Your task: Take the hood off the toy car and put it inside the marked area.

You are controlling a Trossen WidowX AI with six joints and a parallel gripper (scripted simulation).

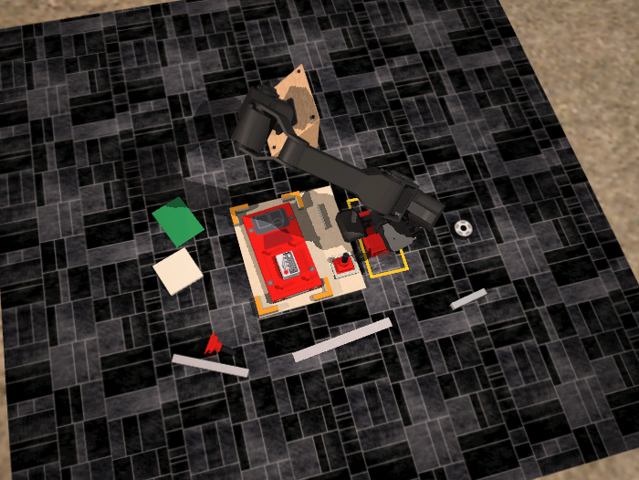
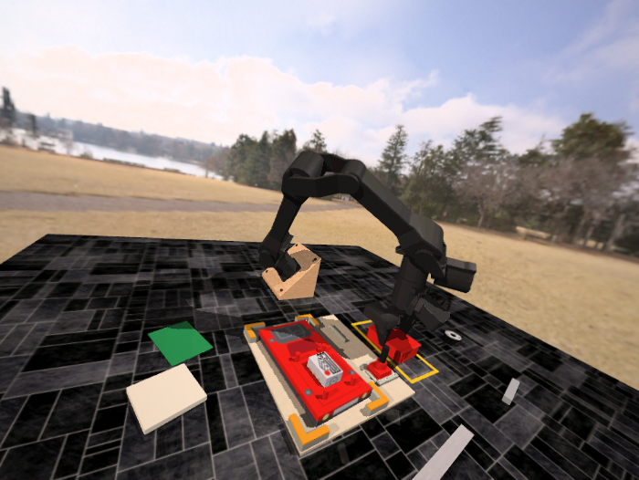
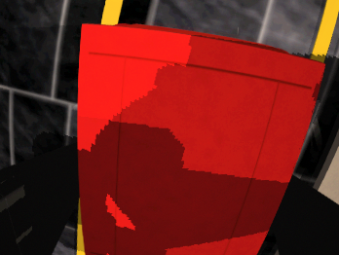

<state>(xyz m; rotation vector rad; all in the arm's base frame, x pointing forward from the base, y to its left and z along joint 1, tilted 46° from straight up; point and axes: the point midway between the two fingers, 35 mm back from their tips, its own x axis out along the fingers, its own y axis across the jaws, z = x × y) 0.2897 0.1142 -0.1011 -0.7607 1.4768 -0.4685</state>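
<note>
The red hood is 10 mm above my gripper tip. The rest, counted from my gripper tip: cream tile: 20 mm ahead, 430 mm to the right, 10 mm below; grey bar: 220 mm ahead, 120 mm to the right, 10 mm below; green tile: 100 mm behind, 420 mm to the right, 10 mm below.
</note>
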